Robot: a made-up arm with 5 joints.
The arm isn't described. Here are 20 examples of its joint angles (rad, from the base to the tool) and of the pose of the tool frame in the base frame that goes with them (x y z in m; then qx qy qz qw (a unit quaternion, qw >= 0)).
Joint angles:
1: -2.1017 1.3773 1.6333 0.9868 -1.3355
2: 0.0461 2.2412 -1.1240 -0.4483 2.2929
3: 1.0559 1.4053 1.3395 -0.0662 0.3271
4: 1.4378 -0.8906 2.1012 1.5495 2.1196
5: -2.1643 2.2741 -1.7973 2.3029 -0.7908
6: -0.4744 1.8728 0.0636 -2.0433 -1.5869
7: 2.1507 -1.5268 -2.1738 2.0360 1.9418
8: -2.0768 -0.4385 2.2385 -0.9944 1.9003
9: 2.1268 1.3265 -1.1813 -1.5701 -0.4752
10: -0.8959 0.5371 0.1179 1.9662 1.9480
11: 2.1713 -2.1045 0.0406 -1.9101 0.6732
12: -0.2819 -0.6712 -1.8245 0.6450 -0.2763
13: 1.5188 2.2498 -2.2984 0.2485 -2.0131
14: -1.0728 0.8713 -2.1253 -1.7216 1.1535
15: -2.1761 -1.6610 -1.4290 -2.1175 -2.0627
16: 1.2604 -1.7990 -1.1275 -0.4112 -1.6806
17: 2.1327 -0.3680 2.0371 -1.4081 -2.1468
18: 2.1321 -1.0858 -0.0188 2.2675 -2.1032
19: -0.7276 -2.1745 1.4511 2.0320 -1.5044
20: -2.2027 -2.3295 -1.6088 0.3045 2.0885
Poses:
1: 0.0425 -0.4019 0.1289 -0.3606 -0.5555 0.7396 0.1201
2: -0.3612 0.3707 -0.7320 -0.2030 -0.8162 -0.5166 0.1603
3: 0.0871 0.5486 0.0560 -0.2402 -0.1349 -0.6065 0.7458
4: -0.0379 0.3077 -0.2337 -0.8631 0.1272 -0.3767 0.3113
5: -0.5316 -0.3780 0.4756 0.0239 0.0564 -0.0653 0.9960
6: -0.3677 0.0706 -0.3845 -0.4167 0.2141 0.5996 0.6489
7: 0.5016 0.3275 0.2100 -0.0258 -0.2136 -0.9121 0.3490
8: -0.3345 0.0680 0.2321 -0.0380 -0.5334 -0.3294 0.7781
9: -0.5890 0.2587 0.2022 0.1990 -0.9739 -0.0158 0.1080
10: -0.0088 0.2102 -0.2648 -0.4869 0.2387 -0.7977 0.2641
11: 0.3483 0.0433 0.2824 -0.7000 0.3347 -0.5655 0.2797
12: 0.2889 -0.0856 0.4522 0.6431 0.2928 -0.5314 0.4673
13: -0.3274 0.6836 -0.1435 -0.1873 0.1135 -0.8485 0.4817
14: -0.5640 -0.2053 -0.0444 0.1522 -0.7571 0.5447 0.3270
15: 0.3951 -0.2674 0.1251 0.6635 0.2352 -0.0125 0.7101
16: 0.4650 0.1931 0.1056 -0.6432 -0.5043 0.4166 0.3981
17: -0.1126 0.0962 0.0772 0.5565 0.6181 0.4482 0.3277
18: 0.1614 -0.1675 0.4794 0.5474 0.2372 -0.7744 0.2107
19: -0.1568 0.0458 -0.1818 -0.4130 0.0505 -0.0718 0.9065
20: 0.5909 -0.6260 0.3295 -0.2434 0.6321 -0.7330 0.0623
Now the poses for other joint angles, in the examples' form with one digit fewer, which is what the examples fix.
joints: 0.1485 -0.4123 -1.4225 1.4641 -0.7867
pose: 0.191 -0.072 0.458 0.540 0.328 -0.735 0.245
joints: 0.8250 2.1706 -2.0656 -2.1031 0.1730
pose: -0.206 0.346 -0.395 0.358 0.783 -0.239 0.450
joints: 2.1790 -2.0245 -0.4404 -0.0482 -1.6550
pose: 0.410 0.033 0.427 -0.444 -0.841 -0.047 0.305
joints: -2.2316 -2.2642 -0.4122 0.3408 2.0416
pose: 0.307 -0.658 -0.177 0.285 -0.860 0.336 0.257
